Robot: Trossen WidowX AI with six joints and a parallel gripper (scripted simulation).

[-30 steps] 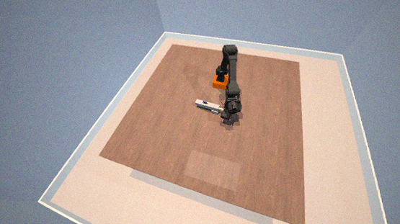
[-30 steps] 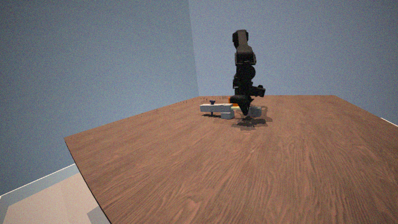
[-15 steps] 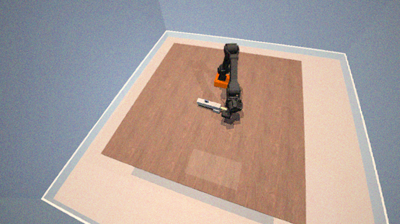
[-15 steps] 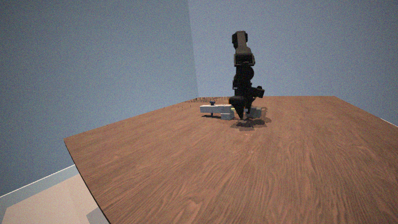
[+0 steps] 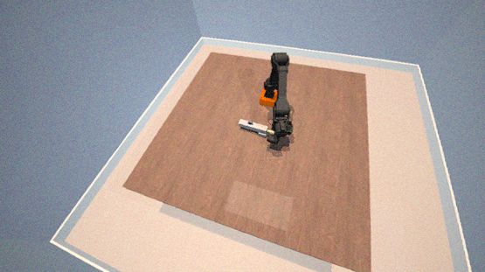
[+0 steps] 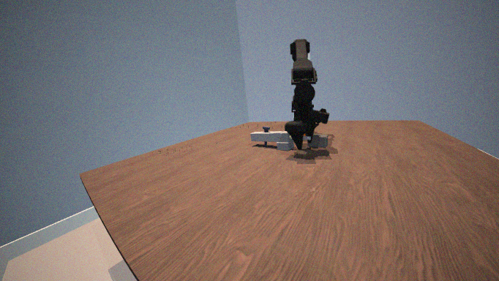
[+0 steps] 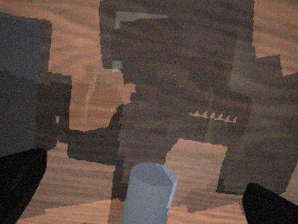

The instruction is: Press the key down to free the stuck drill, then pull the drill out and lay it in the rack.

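Now: the yellowish drill 4 cm to the right of my gripper tip, 3 cm above it and 1 cm behind it. From my gripper tip the other things lie so: grey rack (7 cm behind, 3 cm to the left); then dark blue key (17 cm to the right, 3 cm behind, 3 cm above); then housing (14 cm to the right, 2 cm behind, 2 cm above).
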